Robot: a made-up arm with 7 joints. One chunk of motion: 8 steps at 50 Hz.
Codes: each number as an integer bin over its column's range. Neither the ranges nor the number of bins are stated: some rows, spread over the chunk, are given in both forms.
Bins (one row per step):
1: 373 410 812 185 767 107
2: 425 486 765 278 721 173
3: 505 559 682 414 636 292
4: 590 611 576 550 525 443
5: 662 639 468 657 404 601
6: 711 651 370 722 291 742
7: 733 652 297 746 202 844
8: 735 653 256 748 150 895
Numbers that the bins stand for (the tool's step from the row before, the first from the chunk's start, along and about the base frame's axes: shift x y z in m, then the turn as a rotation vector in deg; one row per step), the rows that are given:
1: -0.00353 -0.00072 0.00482 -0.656 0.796 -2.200
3: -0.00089 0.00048 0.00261 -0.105 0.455 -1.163
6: 0.00323 0.00121 -0.00270 0.635 -0.443 1.359
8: 0.00371 0.00123 -0.00464 0.697 -0.810 2.217
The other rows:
2: -0.00249 -0.00011 0.00402 -0.432 0.676 -1.830
4: 0.00081 0.00089 0.00080 0.221 0.166 -0.317
5: 0.00225 0.00112 -0.00104 0.478 -0.149 0.569
7: 0.00367 0.00122 -0.00395 0.692 -0.674 1.931

